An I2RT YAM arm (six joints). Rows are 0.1 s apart.
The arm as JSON. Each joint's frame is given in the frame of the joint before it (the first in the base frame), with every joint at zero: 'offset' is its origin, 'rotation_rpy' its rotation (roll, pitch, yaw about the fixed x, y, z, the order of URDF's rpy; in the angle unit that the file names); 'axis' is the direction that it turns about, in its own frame. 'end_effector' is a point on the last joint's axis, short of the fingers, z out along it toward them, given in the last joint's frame.
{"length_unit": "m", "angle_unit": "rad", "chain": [
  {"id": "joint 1", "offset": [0.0, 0.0, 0.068], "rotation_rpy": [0.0, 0.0, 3.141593], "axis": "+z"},
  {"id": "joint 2", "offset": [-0.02, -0.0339, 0.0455], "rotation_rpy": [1.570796, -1.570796, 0.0], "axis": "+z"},
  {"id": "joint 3", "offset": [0.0, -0.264, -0.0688], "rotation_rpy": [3.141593, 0.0, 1.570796], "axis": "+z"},
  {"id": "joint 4", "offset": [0.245, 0.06, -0.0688], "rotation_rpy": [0.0, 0.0, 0.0], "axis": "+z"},
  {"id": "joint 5", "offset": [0.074, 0.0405, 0.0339], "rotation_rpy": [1.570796, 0.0, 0.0], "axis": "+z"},
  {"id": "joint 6", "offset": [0.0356, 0.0, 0.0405], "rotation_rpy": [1.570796, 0.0, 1.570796], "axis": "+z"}
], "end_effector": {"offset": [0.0, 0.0, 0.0], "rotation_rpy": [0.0, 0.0, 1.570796]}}
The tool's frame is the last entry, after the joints.
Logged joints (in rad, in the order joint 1, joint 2, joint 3, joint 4, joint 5, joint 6), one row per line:
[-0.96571, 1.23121, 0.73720, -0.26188, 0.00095, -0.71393]
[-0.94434, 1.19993, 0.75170, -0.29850, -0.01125, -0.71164]
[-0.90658, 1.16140, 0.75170, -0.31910, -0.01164, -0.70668]
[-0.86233, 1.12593, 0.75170, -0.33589, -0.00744, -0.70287]
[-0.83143, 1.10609, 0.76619, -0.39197, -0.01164, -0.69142]
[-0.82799, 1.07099, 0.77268, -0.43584, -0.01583, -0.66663]
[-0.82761, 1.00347, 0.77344, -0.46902, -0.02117, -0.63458]
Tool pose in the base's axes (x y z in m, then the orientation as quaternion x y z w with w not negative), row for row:
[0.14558, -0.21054, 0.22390, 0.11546, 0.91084, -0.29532, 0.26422]
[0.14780, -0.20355, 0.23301, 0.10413, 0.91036, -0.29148, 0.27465]
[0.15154, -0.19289, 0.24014, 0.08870, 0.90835, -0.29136, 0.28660]
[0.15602, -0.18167, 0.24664, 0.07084, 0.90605, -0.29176, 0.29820]
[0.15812, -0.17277, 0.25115, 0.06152, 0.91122, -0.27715, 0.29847]
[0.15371, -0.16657, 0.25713, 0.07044, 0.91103, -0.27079, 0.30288]
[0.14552, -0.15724, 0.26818, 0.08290, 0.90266, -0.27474, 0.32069]
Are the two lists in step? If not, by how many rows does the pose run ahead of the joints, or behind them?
They are in step.
